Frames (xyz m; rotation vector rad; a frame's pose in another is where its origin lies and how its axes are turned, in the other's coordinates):
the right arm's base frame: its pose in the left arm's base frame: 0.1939 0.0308 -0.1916 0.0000 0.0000 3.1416
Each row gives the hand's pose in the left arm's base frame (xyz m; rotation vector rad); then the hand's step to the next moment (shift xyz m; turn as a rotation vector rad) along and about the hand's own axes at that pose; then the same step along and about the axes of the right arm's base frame.
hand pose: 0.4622 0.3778 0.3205 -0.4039 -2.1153 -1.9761
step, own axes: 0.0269 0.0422 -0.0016 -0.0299 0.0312 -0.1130
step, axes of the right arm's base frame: 0.0108 -0.0023 0.0488 -0.0357 0.1123 0.0272
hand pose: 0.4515 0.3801 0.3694 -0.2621 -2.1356 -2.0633
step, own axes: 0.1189 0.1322 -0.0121 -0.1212 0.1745 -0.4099
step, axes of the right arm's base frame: 0.0844 0.0060 0.1568 -0.1563 0.4057 0.1554
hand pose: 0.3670 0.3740 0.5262 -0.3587 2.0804 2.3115
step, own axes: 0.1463 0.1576 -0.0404 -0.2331 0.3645 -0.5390
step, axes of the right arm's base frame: 0.1612 0.0792 0.1250 -0.2557 0.5386 0.3497
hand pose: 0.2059 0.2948 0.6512 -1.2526 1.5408 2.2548
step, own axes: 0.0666 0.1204 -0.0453 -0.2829 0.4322 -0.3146
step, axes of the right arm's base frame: 0.0815 0.1150 0.0333 -0.1280 0.3694 0.4615
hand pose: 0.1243 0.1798 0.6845 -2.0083 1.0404 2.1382
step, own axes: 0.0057 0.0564 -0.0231 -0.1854 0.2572 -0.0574
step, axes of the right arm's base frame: 0.0062 0.0572 0.0210 0.0348 0.1508 0.2826
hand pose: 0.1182 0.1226 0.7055 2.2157 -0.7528 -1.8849
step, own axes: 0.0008 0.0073 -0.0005 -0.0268 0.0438 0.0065
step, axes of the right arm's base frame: 0.0015 0.0068 0.0024 0.0210 0.0244 0.0405
